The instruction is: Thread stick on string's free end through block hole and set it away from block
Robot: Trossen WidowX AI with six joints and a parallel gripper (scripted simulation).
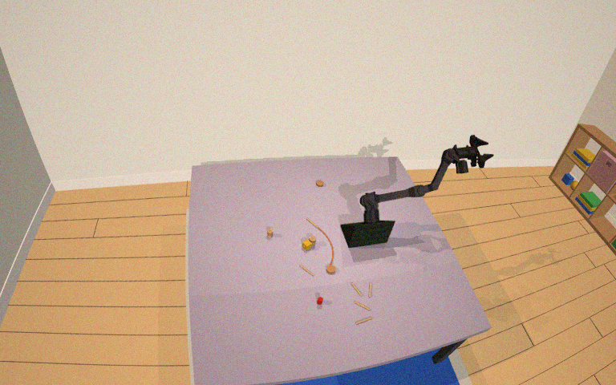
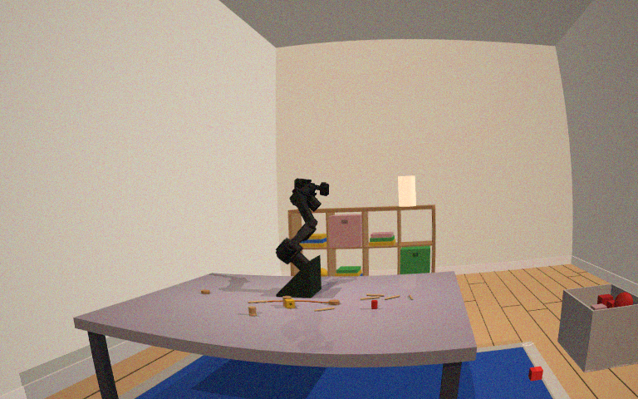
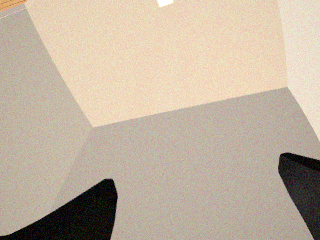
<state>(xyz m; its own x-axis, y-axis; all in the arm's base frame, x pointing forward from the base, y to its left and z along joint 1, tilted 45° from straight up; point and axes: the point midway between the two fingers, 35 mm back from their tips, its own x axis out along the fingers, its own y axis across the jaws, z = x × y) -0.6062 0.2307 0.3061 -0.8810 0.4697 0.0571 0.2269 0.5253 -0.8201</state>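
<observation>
Right now my gripper tip is 950 mm short of the yellow block, 460 mm above it and 30 mm to the right of it. Also, from my gripper tip: wooden cylinder: 920 mm ahead, 460 mm below, 20 mm to the left; red piece: 980 mm ahead, 460 mm below, 340 mm to the left.
</observation>
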